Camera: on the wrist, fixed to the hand. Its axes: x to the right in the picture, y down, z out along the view.
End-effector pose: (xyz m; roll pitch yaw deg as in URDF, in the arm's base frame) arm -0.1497 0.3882 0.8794 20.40 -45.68 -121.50
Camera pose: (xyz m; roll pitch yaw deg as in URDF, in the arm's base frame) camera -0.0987 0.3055 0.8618 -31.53 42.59 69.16
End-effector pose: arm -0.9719 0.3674 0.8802 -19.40 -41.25 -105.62
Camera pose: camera -0.9542 0.2873 0.8252 4.06 34.13 79.65
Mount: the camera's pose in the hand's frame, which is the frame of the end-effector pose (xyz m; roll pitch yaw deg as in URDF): 0.0181 0.0660 -0.0712 -18.86 -5.13 -173.54
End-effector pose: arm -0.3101 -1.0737 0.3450 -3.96 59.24 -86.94
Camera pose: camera -0.2522 -1.0148 0.2908 -26.98 -64.16 107.08
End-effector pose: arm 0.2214 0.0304 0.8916 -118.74 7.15 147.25
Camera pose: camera 0.2597 0.1177 0.8659 101.34 -10.25 -40.48
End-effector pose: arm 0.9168 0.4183 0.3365 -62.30 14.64 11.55
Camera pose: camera 0.9178 0.3855 0.2434 44.27 -22.73 -170.13
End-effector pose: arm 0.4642 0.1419 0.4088 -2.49 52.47 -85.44
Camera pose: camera 0.5231 0.1944 0.3494 -25.56 -57.38 106.12
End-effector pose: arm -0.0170 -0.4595 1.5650 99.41 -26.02 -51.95
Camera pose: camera 0.0191 -0.4092 1.6419 -115.61 33.14 132.84
